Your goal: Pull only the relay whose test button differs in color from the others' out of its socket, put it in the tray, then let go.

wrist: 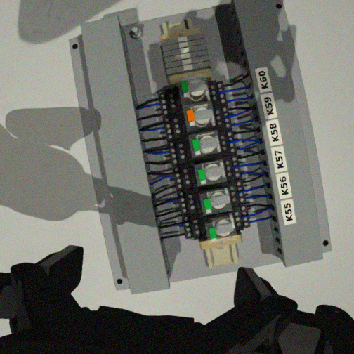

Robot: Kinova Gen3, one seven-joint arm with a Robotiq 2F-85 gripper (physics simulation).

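A row of several relays runs down the middle of the grey panel in the wrist view. The relay with the orange test button (202,115) is second from the top, roughly level with the K59 label (269,106), and sits in its socket. The relay above it (198,90) and the relay below it (206,144) have green buttons, as do the others further down. My gripper (158,274) is open and empty, with its fingers wide apart at the bottom of the view, below the relay row. The tray does not show.
Grey wire ducts (122,165) (295,200) flank the relays, with black and blue wires between. A block of grey terminals (186,56) stands directly above the row on the rail (223,256). The panel's base plate (192,281) lies on a light surface. Arm shadows cross the left side.
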